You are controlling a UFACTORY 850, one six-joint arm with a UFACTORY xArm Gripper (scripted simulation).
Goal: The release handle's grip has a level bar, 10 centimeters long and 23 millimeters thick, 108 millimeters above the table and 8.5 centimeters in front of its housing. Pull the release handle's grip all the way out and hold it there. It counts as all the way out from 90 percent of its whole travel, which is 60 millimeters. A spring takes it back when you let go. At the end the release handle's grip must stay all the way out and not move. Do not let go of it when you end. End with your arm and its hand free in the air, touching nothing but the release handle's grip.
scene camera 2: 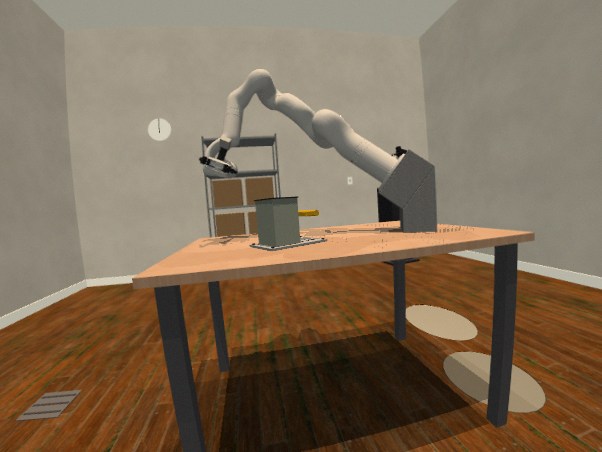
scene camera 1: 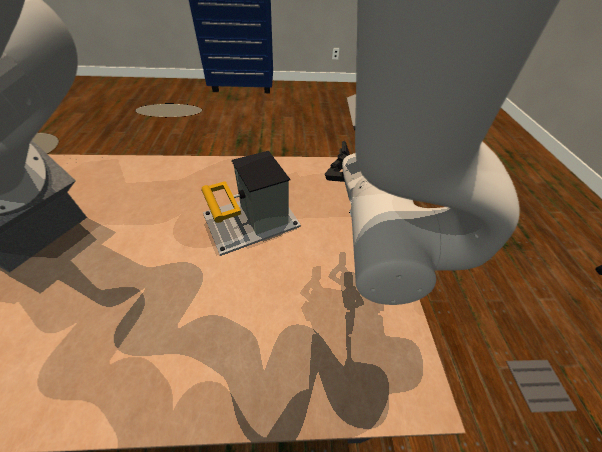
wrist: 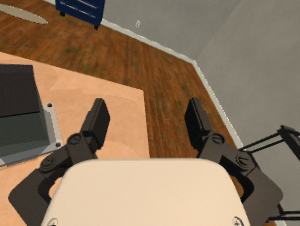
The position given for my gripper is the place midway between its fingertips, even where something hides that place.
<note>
In view: my gripper (scene camera 1: pixel 369 139) and a metal baseplate (scene camera 1: pixel 234 233).
My gripper shows as well in the wrist view (wrist: pixel 147 107).
</note>
